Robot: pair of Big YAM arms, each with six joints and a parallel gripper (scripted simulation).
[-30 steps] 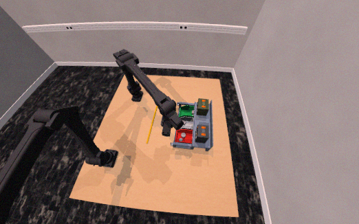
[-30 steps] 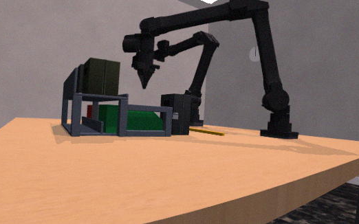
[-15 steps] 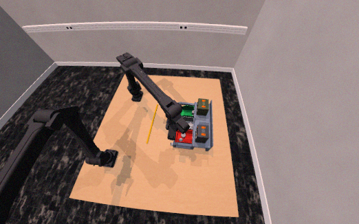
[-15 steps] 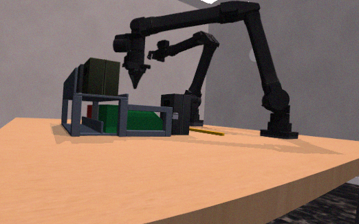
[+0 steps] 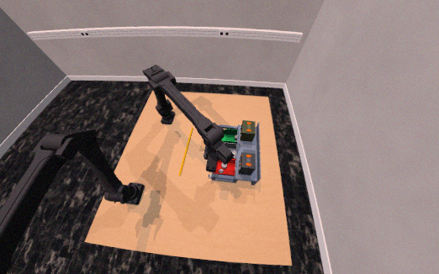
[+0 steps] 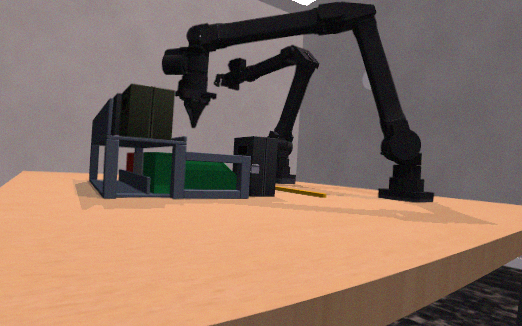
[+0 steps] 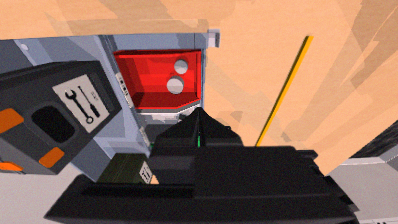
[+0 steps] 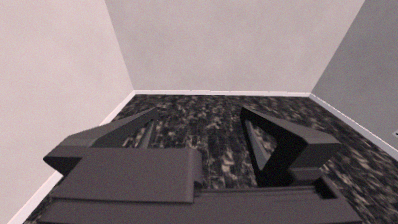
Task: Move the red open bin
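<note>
Right now the grey bin is 130 mm below my left hand, 120 mm to the left of it and 80 mm ahead of it. From my left hand the other things lie so: black box (220 mm to the left, 100 mm below, 80 mm behind); then grey shelf (120 mm to the left, 110 mm ahead, 100 mm below); then green bin (230 mm to the left, 130 mm below, 80 mm ahead).
</note>
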